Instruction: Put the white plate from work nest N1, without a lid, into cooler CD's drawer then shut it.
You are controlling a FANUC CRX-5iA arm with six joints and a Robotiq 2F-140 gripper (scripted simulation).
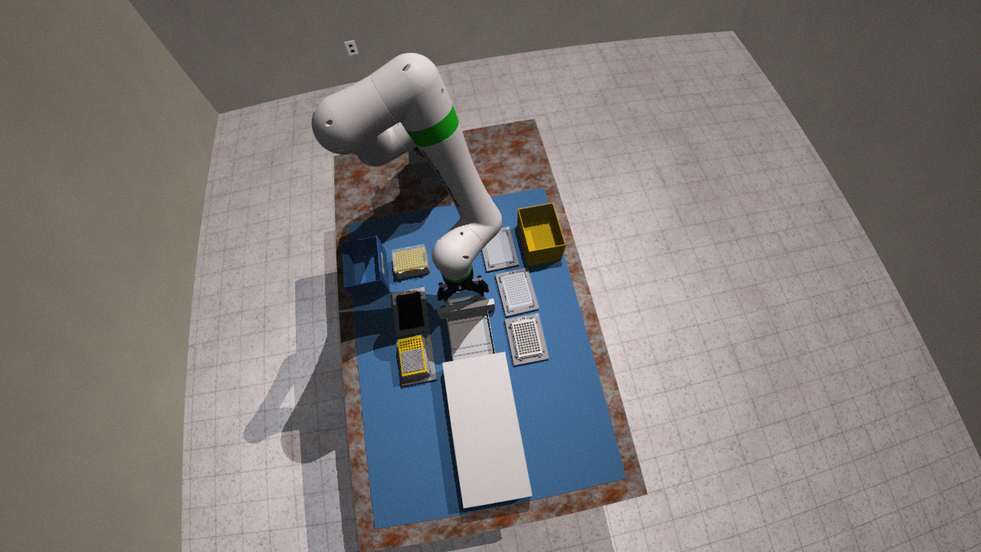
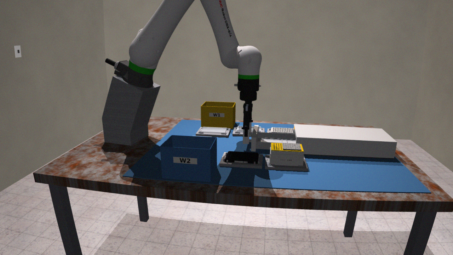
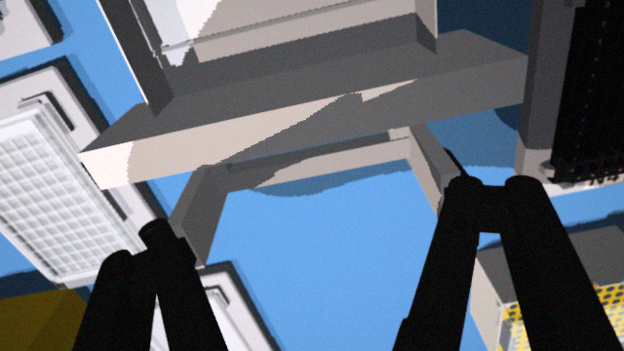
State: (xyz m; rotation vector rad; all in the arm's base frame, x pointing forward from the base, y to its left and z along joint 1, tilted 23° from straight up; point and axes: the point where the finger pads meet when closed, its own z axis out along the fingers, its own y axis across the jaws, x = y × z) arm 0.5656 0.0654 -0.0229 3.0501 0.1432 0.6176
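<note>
Right now the white plate is 200 mm to the left of my hand, 150 mm ahead of it and 30 mm below it. Round my hand: black plate: 200 mm to the right, 30 mm below, 20 mm ahead; grey nest N1: 200 mm to the left, 150 mm ahead, 40 mm below; grey drawer: 150 mm ahead, 20 mm below, 10 mm to the left.
</note>
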